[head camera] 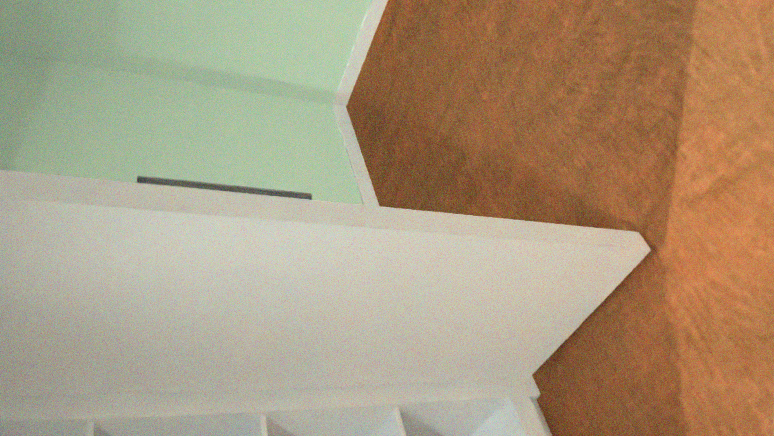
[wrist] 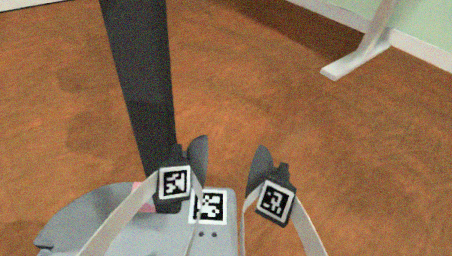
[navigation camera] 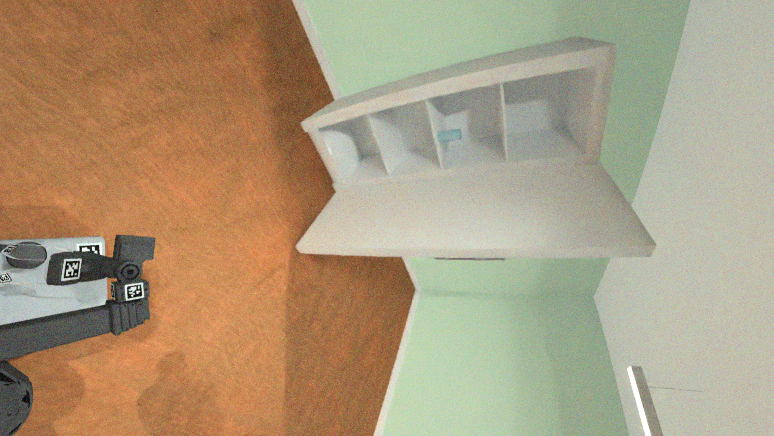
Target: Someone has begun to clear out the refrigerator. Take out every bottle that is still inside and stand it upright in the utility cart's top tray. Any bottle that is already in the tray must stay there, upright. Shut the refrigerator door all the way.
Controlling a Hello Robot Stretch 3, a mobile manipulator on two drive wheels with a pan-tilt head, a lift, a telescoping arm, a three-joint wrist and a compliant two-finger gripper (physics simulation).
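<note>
The refrigerator [head camera: 270, 403] [navigation camera: 460, 78] is open, and the head and navigation views show it turned sideways. Its door [head camera: 297, 297] [navigation camera: 476, 211] stands wide open, with the dark handle [head camera: 224, 187] [navigation camera: 470, 258] partly showing past its edge. A small light-blue bottle [navigation camera: 449, 134] stands upright inside, in the second compartment from the top, which is at the right in the navigation view. My gripper [wrist: 229, 157] is open and empty above the robot's base, away from the refrigerator. The utility cart and its tray do not show in these views.
In the wrist view the dark mast [wrist: 145, 100] rises beside the fingers over the grey base [wrist: 120, 220]. A white stand foot [wrist: 355, 61] rests on the floor near the wall. In the navigation view a pale bar [navigation camera: 644, 400] is at the lower right. Green walls meet behind the door.
</note>
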